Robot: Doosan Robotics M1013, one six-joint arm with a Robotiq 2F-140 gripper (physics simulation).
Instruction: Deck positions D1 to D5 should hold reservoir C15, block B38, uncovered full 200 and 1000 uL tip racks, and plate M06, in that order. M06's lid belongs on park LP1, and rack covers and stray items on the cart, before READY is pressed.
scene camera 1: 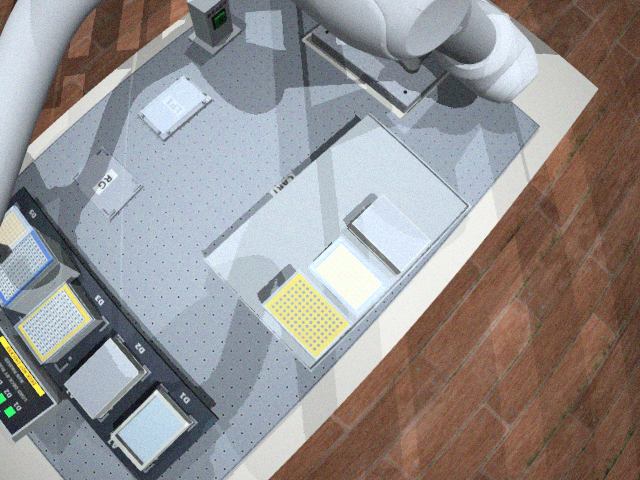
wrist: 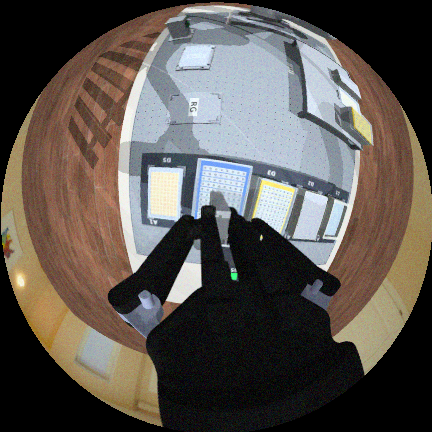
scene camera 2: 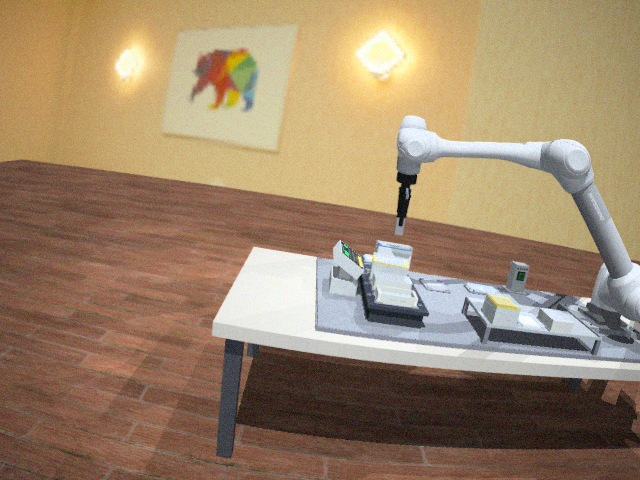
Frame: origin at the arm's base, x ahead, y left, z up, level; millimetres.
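Seen in the pictures: gripper, fingertip midpoint: (scene camera 1: 4, 254) (wrist: 214, 201) (scene camera 2: 398, 234); arm's base, link origin: (scene camera 2: 602, 318).
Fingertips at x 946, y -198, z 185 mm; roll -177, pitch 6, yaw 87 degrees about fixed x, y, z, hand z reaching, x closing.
Offsets run from my fingertips to a thing's top centre. "pt": to the spot under its first point.
My gripper (scene camera 2: 399, 227) (wrist: 214, 201) is shut and empty, above the blue-edged tip rack {dy +8, dx +8, dz -34 mm} (scene camera 1: 26, 264) (wrist: 225, 182), which stands upright between D5 and D3. The yellow-edged tip rack {dy +118, dx +40, dz -67 mm} (scene camera 1: 55, 322) (wrist: 274, 204) is uncovered at D3. A pale grey block {dy +247, dx +55, dz -103 mm} (scene camera 1: 100, 384) (wrist: 309, 215) is at D2. The reservoir {dy +370, dx +66, dz -114 mm} (scene camera 1: 149, 428) (wrist: 335, 218) with a light-blue surface is at D1. A plate {dy -124, dx +22, dz -131 mm} (scene camera 1: 14, 224) (wrist: 165, 192) with tan wells is at D5. The LP1 park {pt dy -71, dx -444, dz -185 mm} (scene camera 1: 175, 105) (wrist: 196, 56) has a pale, lid-like surface. Block and plate labels are unreadable.
The cart {dy +402, dx -440, dz -137 mm} (scene camera 1: 351, 165) bears a yellow rack {dy +452, dx -272, dz -73 mm} (scene camera 1: 306, 315) (scene camera 2: 501, 310), a cream-topped plate {dy +464, dx -379, dz -127 mm} (scene camera 1: 347, 276) and a pale grey box {dy +475, dx -487, dz -101 mm} (scene camera 1: 390, 232) (scene camera 2: 554, 319). The RG stand (scene camera 1: 116, 191) lies between the deck and LP1. A console {pt dy +167, dx +177, dz -83 mm} (scene camera 1: 25, 397) and a small green-screen box {pt dy -126, dx -628, dz -124 mm} (scene camera 1: 211, 25) also stand there.
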